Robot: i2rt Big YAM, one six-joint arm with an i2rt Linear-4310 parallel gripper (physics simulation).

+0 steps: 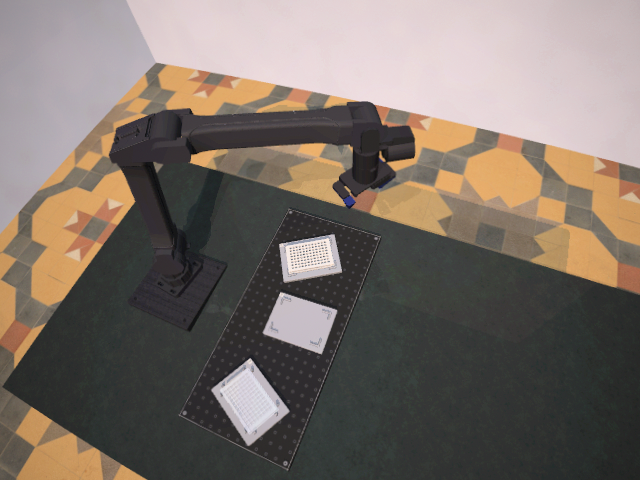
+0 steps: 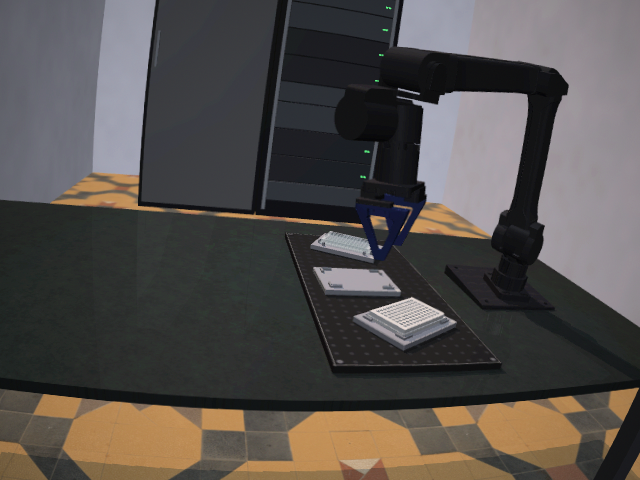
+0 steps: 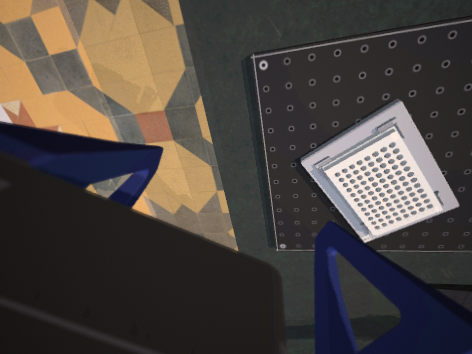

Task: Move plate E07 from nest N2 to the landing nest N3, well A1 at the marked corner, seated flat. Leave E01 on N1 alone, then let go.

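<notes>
An opaque white well plate (image 1: 310, 255) (image 2: 408, 314) (image 3: 385, 185) sits in a pale nest (image 1: 336, 269) (image 2: 363, 321) (image 3: 416, 145) at one end of the perforated board. A clearer, translucent well plate (image 1: 248, 400) (image 2: 346, 242) sits in another nest (image 1: 279, 408) (image 2: 318, 248) at the far end from it. The middle nest (image 1: 299, 322) (image 2: 356, 280) has no plate and shows its corner brackets. Plate names, nest numbers and well A1 cannot be read. My gripper (image 1: 366, 193) (image 2: 389, 252) (image 3: 244, 195) is open and empty, high up and off to the side of the opaque plate.
The dark board (image 1: 227, 361) (image 2: 413, 359) (image 3: 325, 100) lies on a dark green table (image 1: 465, 361) (image 2: 155, 310) (image 3: 220, 75). The arm's base (image 1: 149, 304) (image 2: 465, 284) stands beside the board. A grey cabinet (image 2: 206, 103) stands beyond the table.
</notes>
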